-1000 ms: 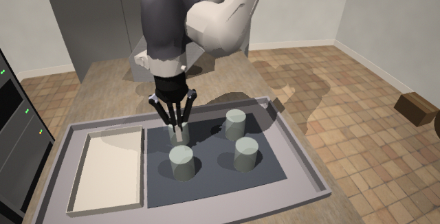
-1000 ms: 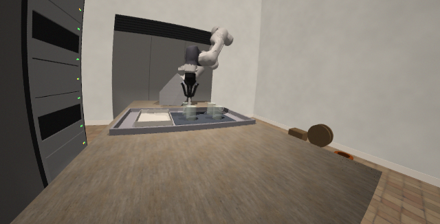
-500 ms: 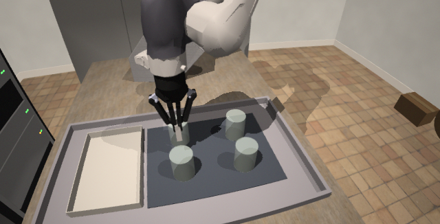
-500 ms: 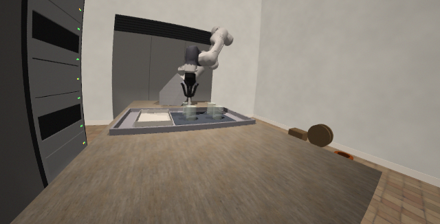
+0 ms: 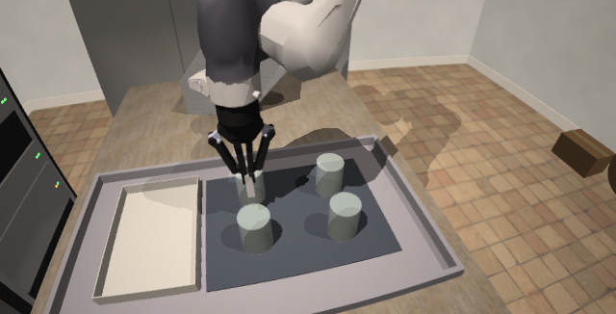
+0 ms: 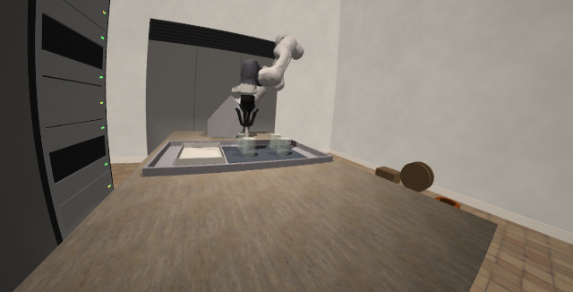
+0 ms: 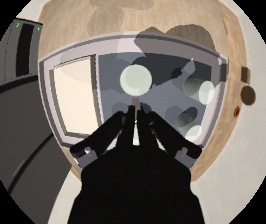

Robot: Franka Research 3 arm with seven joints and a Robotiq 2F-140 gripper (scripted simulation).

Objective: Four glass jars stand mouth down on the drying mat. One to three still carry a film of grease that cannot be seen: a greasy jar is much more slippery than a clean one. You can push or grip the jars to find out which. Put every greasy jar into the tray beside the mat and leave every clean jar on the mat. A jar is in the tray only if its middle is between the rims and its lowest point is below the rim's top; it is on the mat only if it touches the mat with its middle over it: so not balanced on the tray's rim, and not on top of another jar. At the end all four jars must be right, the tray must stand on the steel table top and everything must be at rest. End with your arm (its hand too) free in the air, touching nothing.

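The rimmed steel table top is 11 cm below my hand, 4 cm ahead of it and 1 cm to the right of it. Also, from my hand: dark drying mat: 11 cm below, 9 cm to the left; cream tray: 22 cm to the right, 10 cm below, 6 cm ahead.
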